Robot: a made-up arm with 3 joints. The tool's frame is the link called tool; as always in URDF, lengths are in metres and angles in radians.
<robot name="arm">
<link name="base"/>
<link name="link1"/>
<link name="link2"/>
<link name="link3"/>
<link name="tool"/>
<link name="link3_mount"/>
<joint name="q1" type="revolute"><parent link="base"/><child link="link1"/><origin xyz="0.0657 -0.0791 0.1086" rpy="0 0 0"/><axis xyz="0 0 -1"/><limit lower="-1.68" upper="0.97"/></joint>
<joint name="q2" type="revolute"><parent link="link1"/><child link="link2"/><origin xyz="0.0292 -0.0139 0.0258" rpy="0 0 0"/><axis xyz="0 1 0"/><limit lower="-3.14" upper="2.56"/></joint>
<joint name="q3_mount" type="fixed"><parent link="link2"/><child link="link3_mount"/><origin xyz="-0.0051 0.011 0.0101" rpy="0 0 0"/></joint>
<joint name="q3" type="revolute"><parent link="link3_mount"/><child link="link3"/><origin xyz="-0.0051 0.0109 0.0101" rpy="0 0 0"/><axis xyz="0.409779 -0.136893 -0.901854"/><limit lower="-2.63" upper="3.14"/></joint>
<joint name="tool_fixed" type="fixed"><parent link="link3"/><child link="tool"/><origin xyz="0.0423 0.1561 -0.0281" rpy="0 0 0"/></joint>
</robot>
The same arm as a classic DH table. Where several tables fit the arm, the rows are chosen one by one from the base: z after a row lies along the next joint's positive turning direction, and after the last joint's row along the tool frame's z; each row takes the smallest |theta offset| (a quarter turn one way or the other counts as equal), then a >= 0, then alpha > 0; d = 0 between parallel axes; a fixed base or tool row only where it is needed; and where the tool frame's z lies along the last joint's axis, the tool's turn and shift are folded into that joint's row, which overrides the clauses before.
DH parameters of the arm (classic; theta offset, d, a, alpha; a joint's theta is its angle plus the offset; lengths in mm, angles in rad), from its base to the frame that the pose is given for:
base (fixed): -0.8777 0 102.8 3.1416
q1: -0.8777 -134.4 29.2 1.5708
q2: -0.4265 4.9 -0.9 -1.7081
q3: -1.2782 -44.4 161.5 -2.6948
tool (fixed): -1.2484 -47.6 0 0
Joint limits (rad, base to tool): -1.68..0.97 -3.14..2.56 -2.63..3.14

